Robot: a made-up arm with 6 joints.
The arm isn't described. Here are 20 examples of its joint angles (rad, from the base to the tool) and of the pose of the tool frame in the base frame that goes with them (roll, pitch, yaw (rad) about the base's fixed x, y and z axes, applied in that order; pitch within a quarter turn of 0, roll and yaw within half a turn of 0; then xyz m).
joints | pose
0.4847 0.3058 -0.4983 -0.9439 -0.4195 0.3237 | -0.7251 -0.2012 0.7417 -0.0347 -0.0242 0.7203
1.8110 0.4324 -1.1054 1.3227 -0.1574 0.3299 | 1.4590 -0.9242 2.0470 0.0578 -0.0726 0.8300
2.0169 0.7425 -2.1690 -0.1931 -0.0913 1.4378 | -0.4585 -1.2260 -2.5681 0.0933 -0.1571 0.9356
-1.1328 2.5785 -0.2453 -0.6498 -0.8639 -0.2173 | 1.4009 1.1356 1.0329 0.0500 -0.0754 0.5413
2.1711 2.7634 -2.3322 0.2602 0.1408 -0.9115 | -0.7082 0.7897 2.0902 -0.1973 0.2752 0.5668
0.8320 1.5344 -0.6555 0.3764 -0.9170 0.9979 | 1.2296 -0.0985 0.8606 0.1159 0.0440 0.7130
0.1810 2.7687 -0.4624 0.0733 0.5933 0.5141 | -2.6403 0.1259 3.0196 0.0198 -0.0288 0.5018
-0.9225 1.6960 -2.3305 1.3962 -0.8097 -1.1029 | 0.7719 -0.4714 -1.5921 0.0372 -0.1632 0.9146
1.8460 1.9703 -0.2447 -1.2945 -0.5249 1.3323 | 1.9057 0.9062 -2.5031 -0.0316 0.0369 0.5876
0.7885 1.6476 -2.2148 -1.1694 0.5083 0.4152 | -0.4860 -0.0686 0.2408 0.1624 0.0840 0.8950
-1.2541 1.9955 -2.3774 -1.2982 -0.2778 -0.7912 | -2.0380 -0.5907 -1.3193 0.0794 -0.2644 0.8369
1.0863 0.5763 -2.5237 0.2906 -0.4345 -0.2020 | -3.0382 -0.9831 -2.0856 -0.1210 -0.2888 0.8641
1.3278 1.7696 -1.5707 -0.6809 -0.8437 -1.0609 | -1.6925 -0.4765 1.5367 0.0353 0.1815 0.7777
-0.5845 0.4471 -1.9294 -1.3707 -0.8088 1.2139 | -1.6317 -0.7108 0.7507 -0.1527 0.1160 0.8495
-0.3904 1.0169 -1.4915 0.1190 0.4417 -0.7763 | -0.6783 0.1865 -0.4387 0.0693 -0.0489 0.8458
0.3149 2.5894 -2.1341 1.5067 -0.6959 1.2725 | 2.5602 -0.0768 -0.3333 0.3200 0.0080 0.6160
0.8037 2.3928 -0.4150 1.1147 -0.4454 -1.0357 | -2.4927 1.0830 -1.7710 0.0915 0.0217 0.5256
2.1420 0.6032 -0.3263 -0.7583 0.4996 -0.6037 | -1.7100 0.6377 1.3807 0.0234 0.0064 0.6347
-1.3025 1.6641 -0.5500 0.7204 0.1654 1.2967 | 2.4553 0.8409 -0.7967 0.0071 -0.1345 0.6066
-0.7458 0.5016 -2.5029 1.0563 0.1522 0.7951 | -0.7788 -0.8286 1.8009 -0.2314 0.1634 0.8773
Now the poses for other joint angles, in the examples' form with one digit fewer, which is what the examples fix.
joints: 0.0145 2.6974 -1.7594 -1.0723 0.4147 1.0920
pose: -0.641 1.271 -0.794 0.294 -0.052 0.494
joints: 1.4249 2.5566 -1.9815 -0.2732 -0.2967 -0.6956
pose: -1.007 0.468 1.309 0.050 0.304 0.601
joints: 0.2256 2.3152 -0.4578 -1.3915 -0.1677 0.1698
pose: 2.115 1.182 -2.699 0.070 -0.004 0.535
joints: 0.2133 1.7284 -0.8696 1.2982 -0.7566 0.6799
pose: 1.623 0.267 -0.260 0.164 -0.057 0.680
